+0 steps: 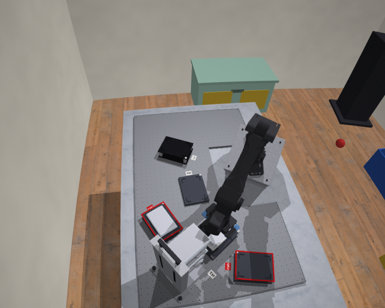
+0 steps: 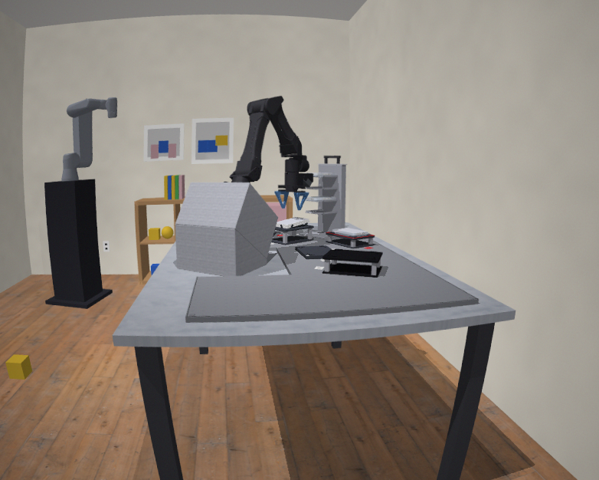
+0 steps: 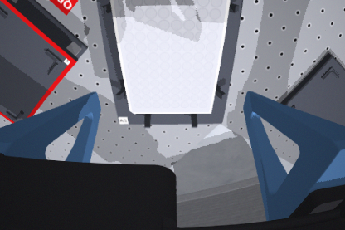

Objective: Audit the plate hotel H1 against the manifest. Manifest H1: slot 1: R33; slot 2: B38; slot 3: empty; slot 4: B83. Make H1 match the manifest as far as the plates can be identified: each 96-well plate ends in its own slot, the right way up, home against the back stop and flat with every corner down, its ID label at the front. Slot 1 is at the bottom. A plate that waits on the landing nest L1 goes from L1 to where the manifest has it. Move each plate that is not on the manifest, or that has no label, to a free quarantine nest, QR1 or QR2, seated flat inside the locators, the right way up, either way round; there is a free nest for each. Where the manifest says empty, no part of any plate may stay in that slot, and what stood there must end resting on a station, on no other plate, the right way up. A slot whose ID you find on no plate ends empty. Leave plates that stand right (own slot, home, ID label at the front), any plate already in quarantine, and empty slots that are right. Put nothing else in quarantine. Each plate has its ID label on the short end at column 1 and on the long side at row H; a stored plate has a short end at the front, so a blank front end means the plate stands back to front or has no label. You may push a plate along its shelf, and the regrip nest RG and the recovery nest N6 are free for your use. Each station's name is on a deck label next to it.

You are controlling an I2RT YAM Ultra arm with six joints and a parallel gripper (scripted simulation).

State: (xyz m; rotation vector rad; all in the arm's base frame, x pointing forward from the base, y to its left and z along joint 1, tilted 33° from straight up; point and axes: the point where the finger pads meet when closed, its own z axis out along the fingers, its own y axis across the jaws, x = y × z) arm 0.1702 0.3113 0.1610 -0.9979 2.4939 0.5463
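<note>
Right now my hand is 60 mm above the white 96-well plate. Round my hand: H1 deck label (10 mm ahead, 150 mm to the left, 140 mm below); then RG label (80 mm behind, 80 mm to the right, 140 mm below); then regrip nest RG (80 mm below).
</note>
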